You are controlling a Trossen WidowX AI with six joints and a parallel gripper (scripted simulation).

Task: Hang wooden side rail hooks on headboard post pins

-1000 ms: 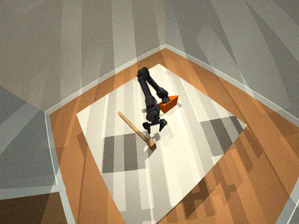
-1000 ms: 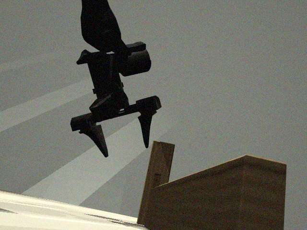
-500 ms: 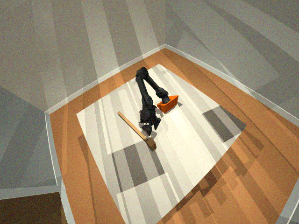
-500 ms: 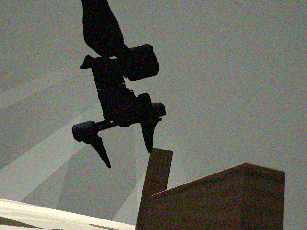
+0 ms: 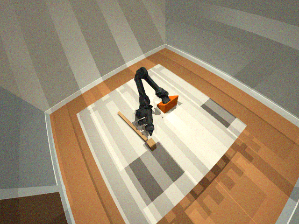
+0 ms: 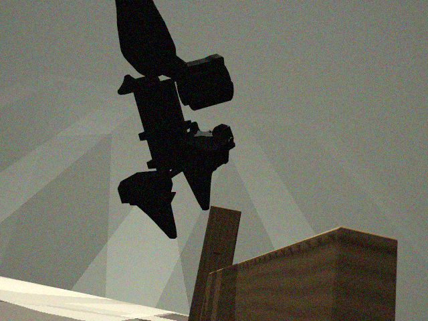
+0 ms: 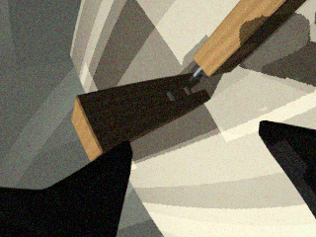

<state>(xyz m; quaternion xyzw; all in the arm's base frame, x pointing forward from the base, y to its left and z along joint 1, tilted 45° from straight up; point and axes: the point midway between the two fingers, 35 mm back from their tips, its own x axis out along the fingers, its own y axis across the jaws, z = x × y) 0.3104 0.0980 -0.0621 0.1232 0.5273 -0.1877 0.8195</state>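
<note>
Now: the headboard post 50 mm ahead of my gripper tip, 70 mm to the left of it and 50 mm below it.
</note>
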